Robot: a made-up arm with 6 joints.
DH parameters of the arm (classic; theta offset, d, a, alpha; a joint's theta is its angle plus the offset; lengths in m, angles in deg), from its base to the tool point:
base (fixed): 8.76 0 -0.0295 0
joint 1: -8.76 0.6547 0.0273 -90
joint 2: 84.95 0 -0.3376 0
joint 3: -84.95 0.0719 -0.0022 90
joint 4: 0 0.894 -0.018 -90
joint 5: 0 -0.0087 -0.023 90
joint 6: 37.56 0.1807 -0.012 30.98
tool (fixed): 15.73 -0.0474 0 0
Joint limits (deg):
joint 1: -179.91..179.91
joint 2: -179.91..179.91
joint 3: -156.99..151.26
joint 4: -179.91..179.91
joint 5: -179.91..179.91
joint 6: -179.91..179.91
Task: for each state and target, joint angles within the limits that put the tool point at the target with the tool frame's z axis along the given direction. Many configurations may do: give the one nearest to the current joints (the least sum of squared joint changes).
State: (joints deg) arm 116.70 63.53 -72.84 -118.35 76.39 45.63
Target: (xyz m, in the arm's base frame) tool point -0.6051 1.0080 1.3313 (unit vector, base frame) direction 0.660 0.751 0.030
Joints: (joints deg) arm 118.33 89.49 -36.99 -84.61 42.30 63.53
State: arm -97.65 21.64 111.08 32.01 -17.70 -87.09
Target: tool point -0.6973 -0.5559 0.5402 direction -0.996 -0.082 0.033
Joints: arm -144.47 -11.38 129.96 25.05 -13.00 -94.89
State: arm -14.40 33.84 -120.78 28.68 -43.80 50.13
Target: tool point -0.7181 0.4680 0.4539 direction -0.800 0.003 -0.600
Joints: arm -35.07 -8.48 -106.94 28.23 -54.39 19.52
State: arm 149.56 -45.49 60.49 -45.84 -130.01 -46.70
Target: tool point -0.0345 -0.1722 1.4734 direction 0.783 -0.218 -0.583
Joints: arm 169.46 -69.84 93.29 -57.96 -137.82 -77.41
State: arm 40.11 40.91 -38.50 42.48 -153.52 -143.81
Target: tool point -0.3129 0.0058 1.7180 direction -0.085 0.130 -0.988
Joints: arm 3.73 12.81 -30.39 16.17 -132.70 -154.51
